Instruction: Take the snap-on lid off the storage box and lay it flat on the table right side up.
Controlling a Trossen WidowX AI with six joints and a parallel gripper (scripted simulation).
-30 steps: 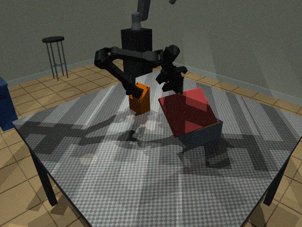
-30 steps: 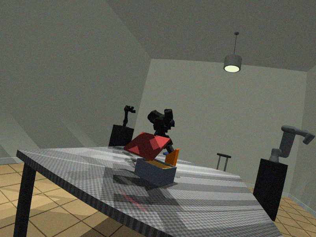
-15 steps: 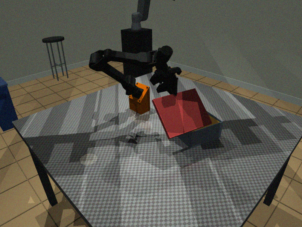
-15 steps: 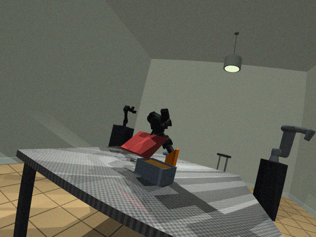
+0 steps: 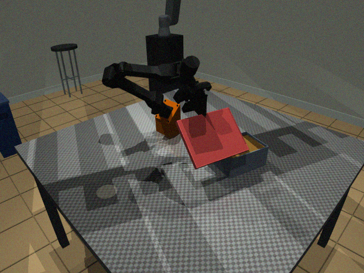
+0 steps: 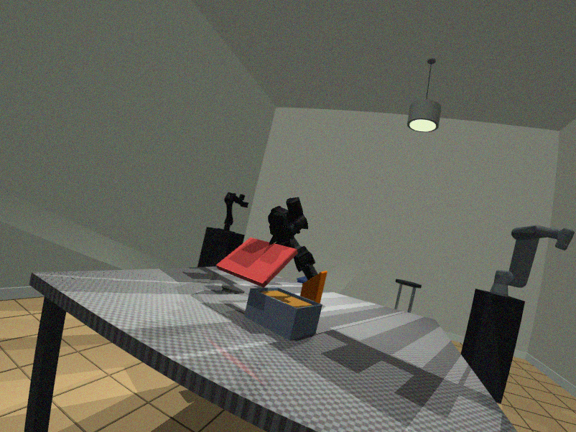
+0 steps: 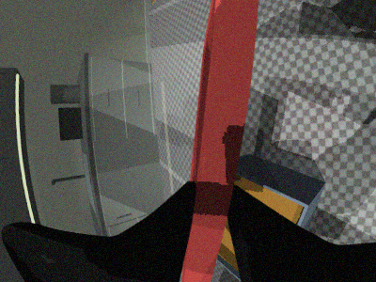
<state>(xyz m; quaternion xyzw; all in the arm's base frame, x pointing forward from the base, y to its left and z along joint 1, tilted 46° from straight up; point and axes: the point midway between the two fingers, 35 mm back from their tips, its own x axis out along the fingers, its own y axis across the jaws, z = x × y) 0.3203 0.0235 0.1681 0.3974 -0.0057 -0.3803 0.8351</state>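
My gripper tip is now 6 cm short of the red lid, 2 cm to the left of it and 5 cm above it. Also, from my gripper tip: blue-grey storage box 9 cm ahead, 13 cm to the left, 19 cm below.
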